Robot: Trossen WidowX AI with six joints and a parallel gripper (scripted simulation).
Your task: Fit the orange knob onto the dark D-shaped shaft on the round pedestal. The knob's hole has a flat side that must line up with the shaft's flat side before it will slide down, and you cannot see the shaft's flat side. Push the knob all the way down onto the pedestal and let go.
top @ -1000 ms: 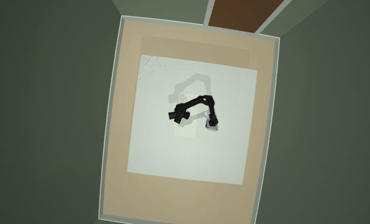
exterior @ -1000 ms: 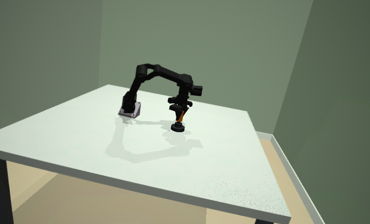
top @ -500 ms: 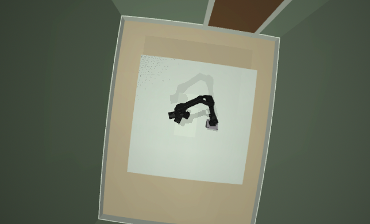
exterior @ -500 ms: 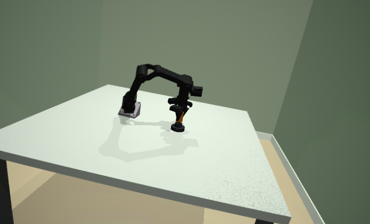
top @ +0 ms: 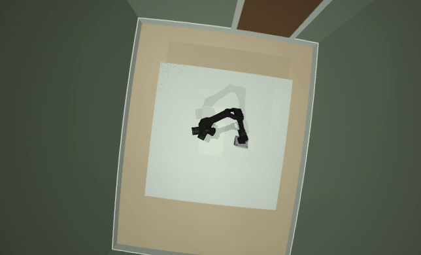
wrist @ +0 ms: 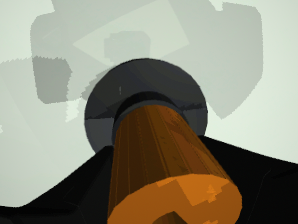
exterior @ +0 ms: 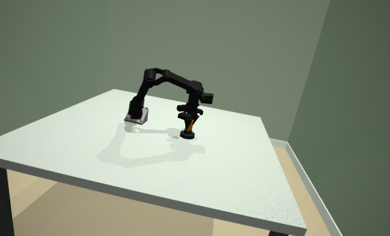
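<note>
My gripper tip is 2 cm below the orange knob. From my gripper tip the other things lie so: round dark pedestal (2 cm below).
</note>
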